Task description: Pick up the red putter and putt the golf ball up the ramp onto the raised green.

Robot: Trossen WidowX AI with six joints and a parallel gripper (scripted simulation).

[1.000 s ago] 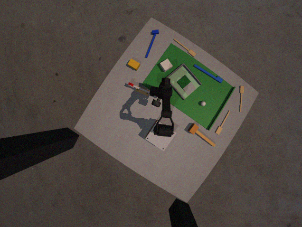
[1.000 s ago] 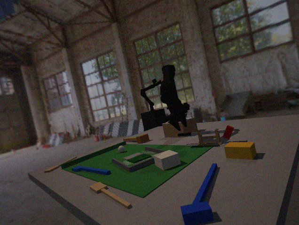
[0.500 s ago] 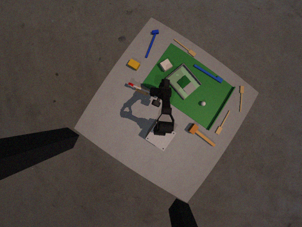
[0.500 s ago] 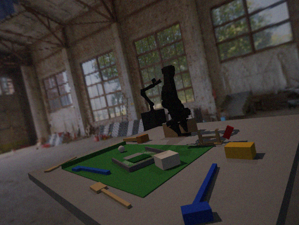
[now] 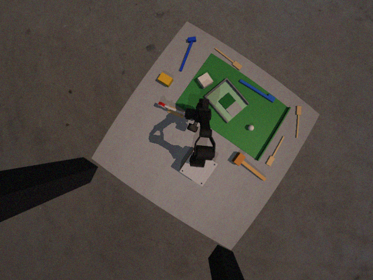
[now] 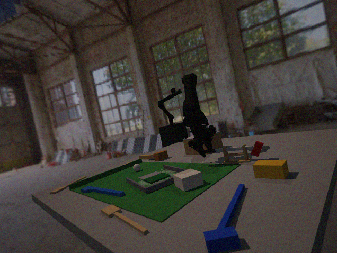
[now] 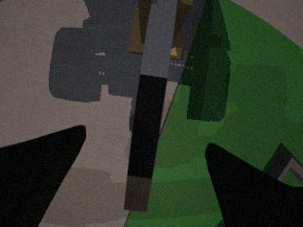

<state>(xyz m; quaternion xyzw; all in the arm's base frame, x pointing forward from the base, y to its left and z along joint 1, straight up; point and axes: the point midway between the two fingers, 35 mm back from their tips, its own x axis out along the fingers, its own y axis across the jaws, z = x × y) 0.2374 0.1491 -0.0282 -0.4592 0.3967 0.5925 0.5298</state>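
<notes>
Now: gripper tip 2 cm past the red putter, 11 cm to the right of it and 1 cm below it. From my gripper tip the other things lie so: green mat (24 cm ahead, 22 cm to the right, 4 cm below); white block (28 cm ahead, 6 cm to the left, 2 cm below); wooden rack (2 cm behind, 13 cm to the left, 1 cm below).
</notes>
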